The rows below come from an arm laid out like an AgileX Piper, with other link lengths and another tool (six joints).
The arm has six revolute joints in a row. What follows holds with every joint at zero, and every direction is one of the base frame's.
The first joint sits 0.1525 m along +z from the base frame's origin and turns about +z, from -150 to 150 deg.
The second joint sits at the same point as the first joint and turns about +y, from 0 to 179.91 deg.
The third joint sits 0.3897 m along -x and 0.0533 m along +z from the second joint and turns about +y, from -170 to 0 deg.
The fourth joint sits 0.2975 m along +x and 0.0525 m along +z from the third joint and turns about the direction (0.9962, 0, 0.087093), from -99.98 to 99.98 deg.
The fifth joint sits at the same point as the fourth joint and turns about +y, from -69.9 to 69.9 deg.
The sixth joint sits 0.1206 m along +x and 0.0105 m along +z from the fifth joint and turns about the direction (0.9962, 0, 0.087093), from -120 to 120 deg.
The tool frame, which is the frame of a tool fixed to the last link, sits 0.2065 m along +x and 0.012 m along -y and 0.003 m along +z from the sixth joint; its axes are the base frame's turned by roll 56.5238, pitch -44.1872 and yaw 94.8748 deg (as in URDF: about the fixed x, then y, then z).
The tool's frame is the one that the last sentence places.
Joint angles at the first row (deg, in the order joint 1, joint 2, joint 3, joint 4, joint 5, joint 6):
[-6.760 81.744 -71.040 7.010 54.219 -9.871]
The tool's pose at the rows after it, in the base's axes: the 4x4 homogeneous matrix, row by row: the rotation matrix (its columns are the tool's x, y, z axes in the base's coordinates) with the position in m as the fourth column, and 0 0 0 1 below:
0.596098, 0.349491, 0.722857, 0.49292; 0.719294, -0.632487, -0.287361, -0.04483; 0.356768, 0.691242, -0.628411, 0.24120; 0, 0, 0, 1
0.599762, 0.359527, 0.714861, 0.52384; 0.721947, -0.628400, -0.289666, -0.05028; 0.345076, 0.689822, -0.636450, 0.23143; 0, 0, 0, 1
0.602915, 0.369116, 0.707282, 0.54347; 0.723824, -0.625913, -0.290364, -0.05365; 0.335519, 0.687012, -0.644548, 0.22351; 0, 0, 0, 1
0.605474, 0.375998, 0.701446, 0.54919; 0.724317, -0.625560, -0.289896, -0.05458; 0.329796, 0.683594, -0.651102, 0.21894; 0, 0, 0, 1
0.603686, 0.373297, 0.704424, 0.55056; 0.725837, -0.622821, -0.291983, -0.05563; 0.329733, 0.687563, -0.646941, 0.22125; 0, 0, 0, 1
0.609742, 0.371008, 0.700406, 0.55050; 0.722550, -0.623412, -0.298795, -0.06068; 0.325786, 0.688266, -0.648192, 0.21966; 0, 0, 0, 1
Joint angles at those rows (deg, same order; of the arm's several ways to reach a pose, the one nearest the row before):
[-6.760 88.885 -77.061 5.848 54.219 -9.748]
[-6.760 94.071 -81.843 5.455 54.537 -9.747]
[-6.759 97.594 -85.279 5.202 55.146 -9.747]
[-6.759 98.895 -86.426 5.128 55.525 -9.747]
[-6.759 98.895 -86.746 4.943 55.571 -9.746]
[-7.184 99.093 -86.791 4.754 55.569 -9.747]

